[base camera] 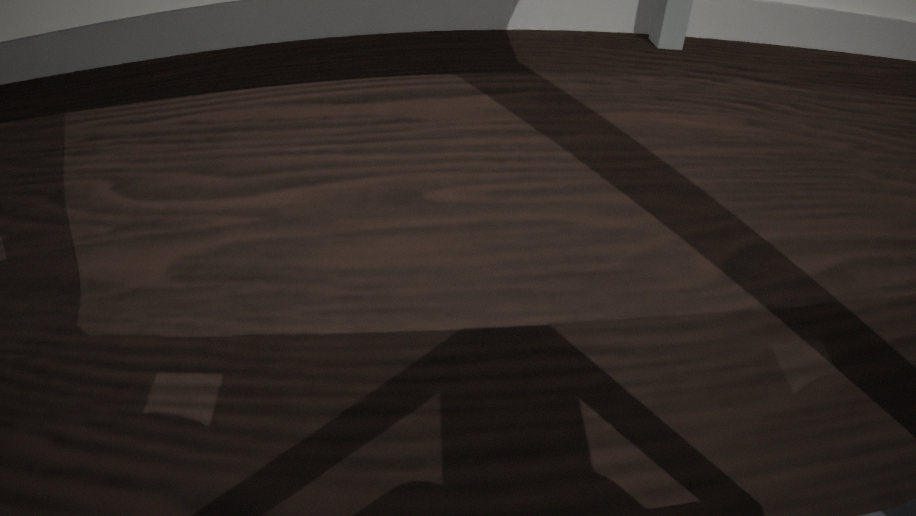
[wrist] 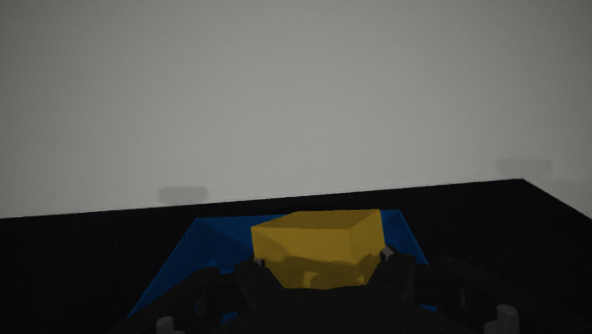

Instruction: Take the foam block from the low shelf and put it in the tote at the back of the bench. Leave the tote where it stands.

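Places are measured from the arm's base along level axes (x right, y ahead, z up), in centimetres.
Pixels of known places: gripper, fingertip midpoint: [wrist: 321,254].
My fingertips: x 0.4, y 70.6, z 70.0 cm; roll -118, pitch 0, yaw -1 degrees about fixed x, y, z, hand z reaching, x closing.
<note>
For each thing: its top centre in the pictures, then the offset to it from my fingertips. "*": a spot on its surface instead. Level surfaces: height alone.
- yellow foam block at its top centre: [wrist: 320,217] dy -3.2, dx +0.1, dz +5.8 cm
- blue tote at a spot on its surface: [wrist: 187,255] * dy +11.1, dx -18.4, dz -10.8 cm
- dark bench top at its surface level: dz -18.2 cm
- brown wood-grain floor at its surface level: dz -109.6 cm
The yellow foam block [wrist: 315,245] is between the fingers of my gripper [wrist: 321,254], which is shut on it, in the lower middle of the wrist view. The blue tote [wrist: 187,255] shows behind and on both sides of the block, on the dark bench top. The block covers part of the tote's far wall, and the gripper hides the near part. I cannot tell how high the block is over the tote. The low shelf does not show.
The dark bench top [wrist: 75,260] ends at a far edge in front of a pale grey wall [wrist: 300,100]; its far right corner shows. In the base camera view, a brown wood-grain floor [base camera: 352,211] runs to a pale wall, with a grey post [base camera: 669,25] standing near it.
</note>
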